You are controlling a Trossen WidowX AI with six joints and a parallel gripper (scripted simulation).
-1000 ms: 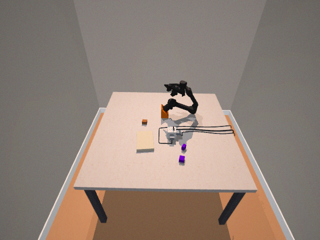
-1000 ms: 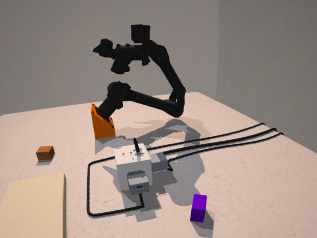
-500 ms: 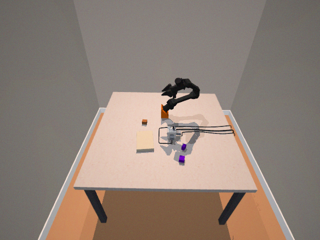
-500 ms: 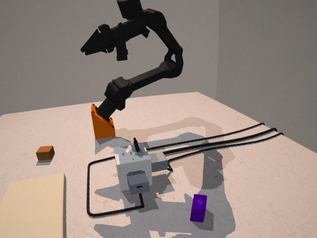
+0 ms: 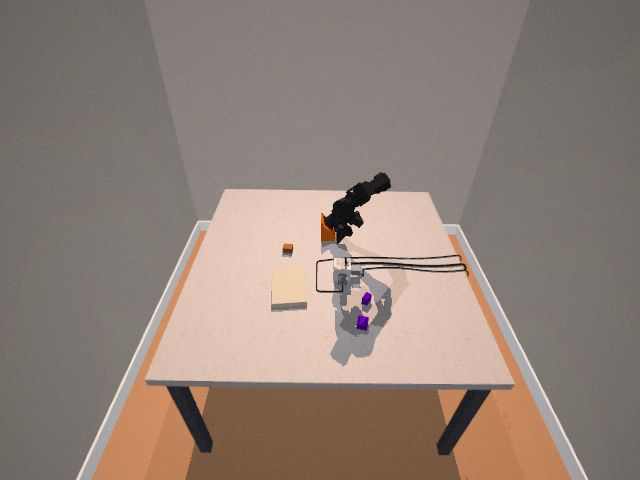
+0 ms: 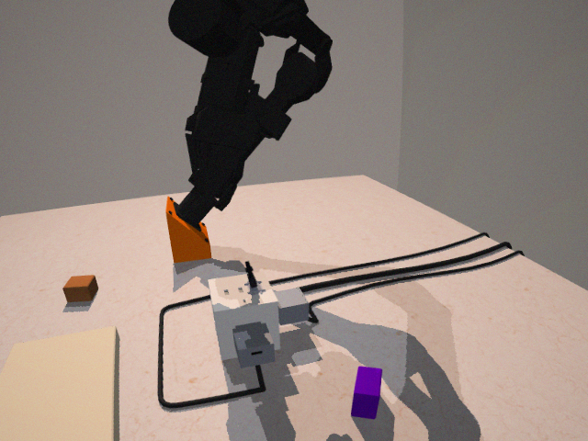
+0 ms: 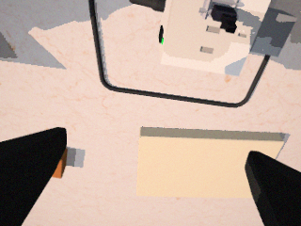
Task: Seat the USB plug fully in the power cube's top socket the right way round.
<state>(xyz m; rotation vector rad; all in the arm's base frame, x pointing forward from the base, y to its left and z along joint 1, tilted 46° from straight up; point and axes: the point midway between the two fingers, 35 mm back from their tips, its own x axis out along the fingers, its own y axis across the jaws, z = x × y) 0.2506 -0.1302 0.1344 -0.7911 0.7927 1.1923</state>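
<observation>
Right now the black USB plug is 5 cm ahead of my gripper tip, 4 cm to the left of it and 10 cm below it. Also, from my gripper tip: cream pad: 10 cm ahead, 22 cm to the right, 18 cm below; brown block: 15 cm behind, 21 cm to the right, 18 cm below; USB socket: 5 cm ahead, 4 cm to the left, 12 cm below.
</observation>
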